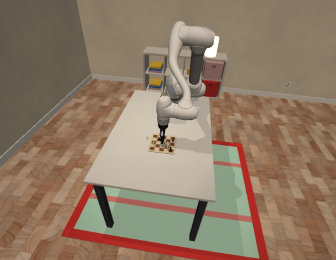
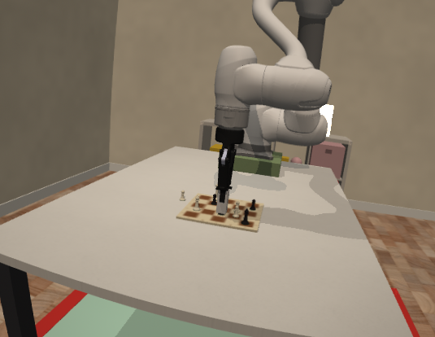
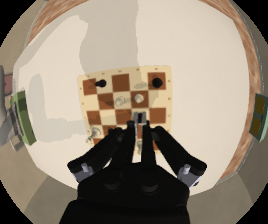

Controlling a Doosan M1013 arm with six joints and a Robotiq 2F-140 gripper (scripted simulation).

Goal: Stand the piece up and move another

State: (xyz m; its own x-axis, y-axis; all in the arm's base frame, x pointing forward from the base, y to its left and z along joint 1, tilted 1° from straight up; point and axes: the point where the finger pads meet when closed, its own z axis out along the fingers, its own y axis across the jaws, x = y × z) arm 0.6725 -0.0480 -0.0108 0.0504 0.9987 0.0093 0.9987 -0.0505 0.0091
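Right now the chessboard is 40 mm behind my hand and 40 mm below it. The rest, counted from my hand: black chess piece (40 mm ahead, 70 mm to the left, 20 mm below); then tall white piece (120 mm behind, 30 mm to the right, 10 mm below).
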